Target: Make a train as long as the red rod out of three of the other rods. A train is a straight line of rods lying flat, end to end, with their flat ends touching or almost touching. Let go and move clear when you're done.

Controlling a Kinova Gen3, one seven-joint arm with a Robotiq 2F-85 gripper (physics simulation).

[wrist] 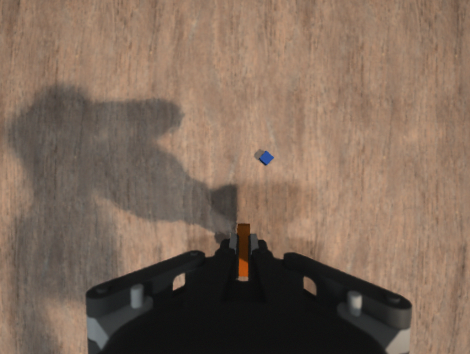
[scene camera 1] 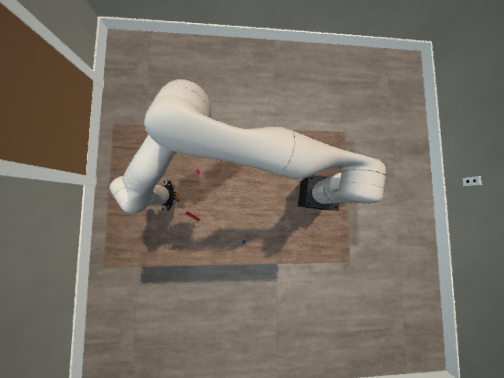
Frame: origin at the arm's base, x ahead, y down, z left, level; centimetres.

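Seen in the pictures: gripper, fingertip midpoint: (wrist: pixel 243 244) (scene camera 1: pixel 174 195); arm's base, link origin: (scene camera 1: pixel 323 192).
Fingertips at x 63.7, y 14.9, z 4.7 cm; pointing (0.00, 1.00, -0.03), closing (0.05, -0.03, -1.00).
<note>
Offsets run from my fingertips to a thing's top centre. Level surfaces: height alone.
The red rod @(dx -8.4, dy +2.3, dz +9.2 cm) (scene camera 1: pixel 193 216) lies flat and slanted on the table, just right of and below my gripper in the scene view. My gripper (scene camera 1: pixel 174 195) (wrist: pixel 243 244) is shut on an orange rod @(dx -0.2, dy -1.1, dz +0.0 cm) (scene camera 1: pixel 177 195) (wrist: pixel 243 262), which points along the view between the fingertips. The rod appears above the table; its exact height is hard to tell. A small blue block (scene camera 1: pixel 244 242) (wrist: pixel 266 158) lies on the table, apart from the orange rod. A small magenta piece @(dx -8.9, dy +2.3, dz -12.5 cm) (scene camera 1: pixel 197 171) lies above the red rod in the scene view. The red and magenta pieces do not show in the wrist view.
The brown table @(dy +3.3 cm) (scene camera 1: pixel 300 250) lies under the arm. The white arm (scene camera 1: pixel 235 142) spans it from the black base (scene camera 1: pixel 306 192) on the right and hides much of its upper part. Arm shadows fall across the table in both views.
</note>
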